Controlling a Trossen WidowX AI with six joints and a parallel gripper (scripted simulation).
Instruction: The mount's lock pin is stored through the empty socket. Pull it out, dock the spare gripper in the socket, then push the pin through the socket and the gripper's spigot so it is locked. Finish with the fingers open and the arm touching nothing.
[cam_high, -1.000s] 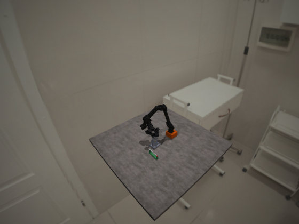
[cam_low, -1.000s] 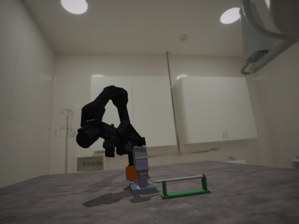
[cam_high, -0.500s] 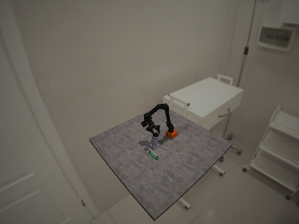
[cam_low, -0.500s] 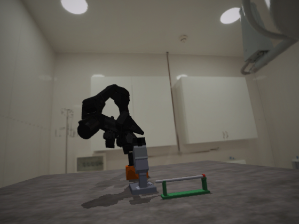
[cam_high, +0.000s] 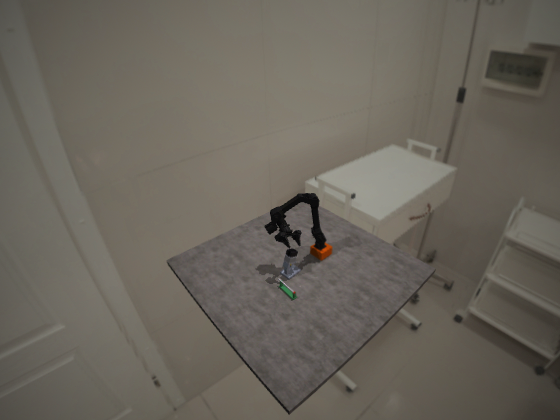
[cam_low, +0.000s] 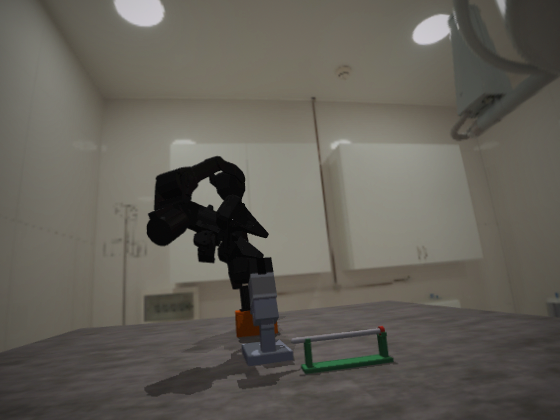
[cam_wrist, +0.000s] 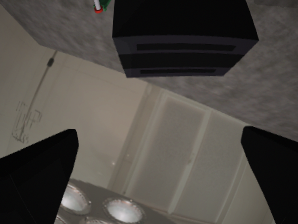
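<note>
The green rack lies 18 cm below my gripper tip, 15 cm ahead of it and 9 cm to the left of it. Round my gripper tip: spare gripper: 8 cm below, 3 cm ahead, 2 cm to the right; grey mount: 16 cm below, 3 cm ahead, 1 cm to the right.
</note>
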